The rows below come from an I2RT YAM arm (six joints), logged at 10 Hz.
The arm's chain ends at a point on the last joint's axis. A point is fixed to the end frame.
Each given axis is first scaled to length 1.
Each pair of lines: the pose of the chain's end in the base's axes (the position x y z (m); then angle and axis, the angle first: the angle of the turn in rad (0 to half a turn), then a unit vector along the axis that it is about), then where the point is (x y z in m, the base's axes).
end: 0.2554 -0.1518 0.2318 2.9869 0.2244 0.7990 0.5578
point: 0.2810 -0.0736 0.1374
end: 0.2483 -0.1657 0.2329 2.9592 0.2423 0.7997 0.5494
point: 0.2772 -0.0904 0.1371
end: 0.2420 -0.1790 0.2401 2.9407 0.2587 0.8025 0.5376
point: 0.2727 -0.1070 0.1423
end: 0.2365 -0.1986 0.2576 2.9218 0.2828 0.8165 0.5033
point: 0.2674 -0.1351 0.1542
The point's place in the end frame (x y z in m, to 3 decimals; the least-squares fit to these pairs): 0.000 -0.058 0.111
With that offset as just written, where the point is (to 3 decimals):
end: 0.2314 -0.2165 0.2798 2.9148 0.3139 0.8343 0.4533
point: 0.259 -0.165 0.169
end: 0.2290 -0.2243 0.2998 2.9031 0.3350 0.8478 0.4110
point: 0.255 -0.183 0.184
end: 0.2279 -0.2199 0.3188 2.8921 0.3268 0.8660 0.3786
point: 0.252 -0.187 0.200
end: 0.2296 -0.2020 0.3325 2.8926 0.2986 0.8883 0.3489
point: 0.251 -0.176 0.212
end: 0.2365 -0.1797 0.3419 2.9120 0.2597 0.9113 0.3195
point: 0.255 -0.161 0.219
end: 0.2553 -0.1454 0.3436 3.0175 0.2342 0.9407 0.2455
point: 0.257 -0.142 0.218
